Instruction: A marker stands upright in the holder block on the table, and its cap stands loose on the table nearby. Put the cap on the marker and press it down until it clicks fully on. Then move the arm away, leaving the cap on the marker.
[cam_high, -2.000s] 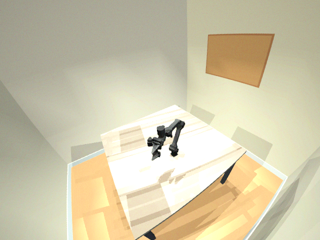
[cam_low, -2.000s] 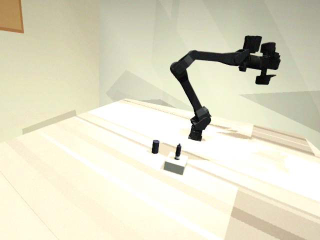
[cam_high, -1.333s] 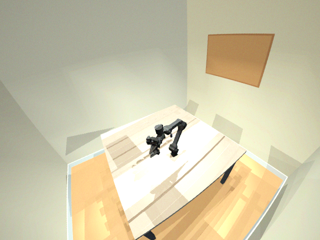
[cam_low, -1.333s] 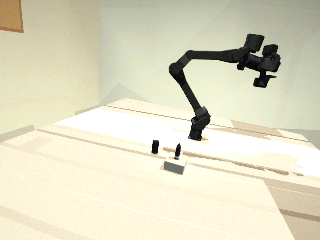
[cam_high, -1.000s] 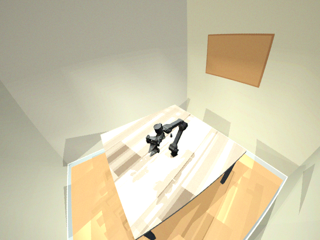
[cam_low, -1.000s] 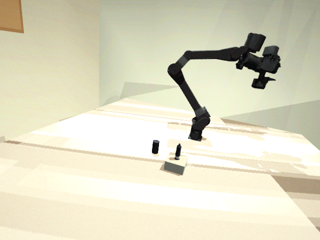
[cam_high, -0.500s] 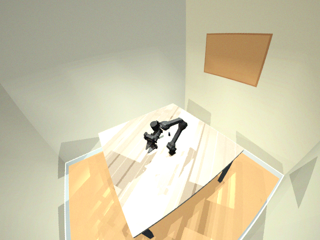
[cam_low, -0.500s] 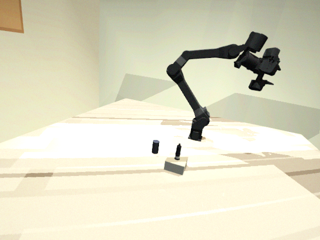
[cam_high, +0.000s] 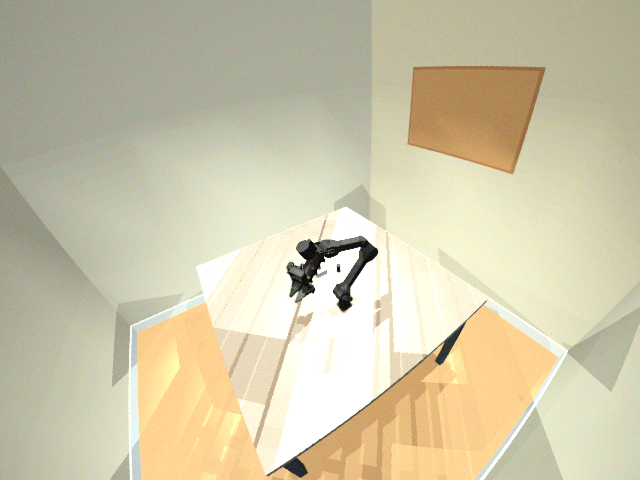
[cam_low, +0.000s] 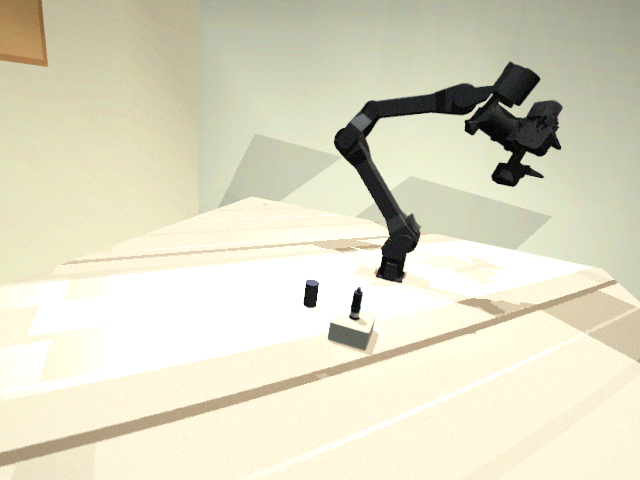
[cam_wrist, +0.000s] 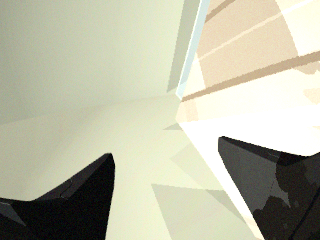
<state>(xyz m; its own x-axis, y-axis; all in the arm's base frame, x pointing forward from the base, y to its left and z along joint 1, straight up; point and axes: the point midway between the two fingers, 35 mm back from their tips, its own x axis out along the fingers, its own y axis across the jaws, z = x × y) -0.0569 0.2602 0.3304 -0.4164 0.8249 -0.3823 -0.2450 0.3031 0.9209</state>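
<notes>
My gripper tip is 300 mm short of the dark cap, 420 mm to the left of it and 290 mm above it. The rest, counted from my gripper tip: dark marker: 360 mm ahead, 320 mm to the right, 250 mm below; pale holder block: 360 mm ahead, 320 mm to the right, 300 mm below.
</notes>
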